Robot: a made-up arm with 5 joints.
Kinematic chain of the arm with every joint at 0, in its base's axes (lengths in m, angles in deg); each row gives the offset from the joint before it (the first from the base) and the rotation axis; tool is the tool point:
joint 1: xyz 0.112 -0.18 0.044 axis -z
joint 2: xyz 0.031 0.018 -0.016 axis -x
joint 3: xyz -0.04 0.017 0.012 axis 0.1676 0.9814 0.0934
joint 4: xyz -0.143 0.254 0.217 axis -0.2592 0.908 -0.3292
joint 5: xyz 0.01 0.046 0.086 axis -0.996 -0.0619 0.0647
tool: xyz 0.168 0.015 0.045
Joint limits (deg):
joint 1: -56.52..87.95
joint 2: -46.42..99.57
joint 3: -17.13..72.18
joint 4: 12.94..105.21
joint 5: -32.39..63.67
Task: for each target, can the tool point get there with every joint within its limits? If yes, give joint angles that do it. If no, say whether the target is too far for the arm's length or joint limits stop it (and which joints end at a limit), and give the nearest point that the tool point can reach.
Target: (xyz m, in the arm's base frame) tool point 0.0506 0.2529 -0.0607
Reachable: yes | joints -14.20 46.02 -4.43 27.21 52.77
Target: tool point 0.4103 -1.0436 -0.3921
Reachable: no: too far | nearest point 0.3097 -0.4788 -0.2567 | short by 0.589 m
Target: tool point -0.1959 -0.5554 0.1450
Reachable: no: joint limits stop it (at a limit: joint 1, joint 2, joint 4, joint 5) | nearest point -0.0608 -0.1699 0.2265 | short by 0.417 m
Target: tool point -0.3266 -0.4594 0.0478
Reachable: no: joint limits stop it (at a limit: joint 1, joint 4, joint 5) | nearest point -0.1484 -0.1124 0.0522 | short by 0.390 m
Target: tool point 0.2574 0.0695 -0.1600
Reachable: yes | joints 13.04 58.70 19.32 58.31 39.09
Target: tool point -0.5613 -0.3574 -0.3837
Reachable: no: too far | nearest point -0.2046 -0.0011 -0.2904 | short by 0.513 m
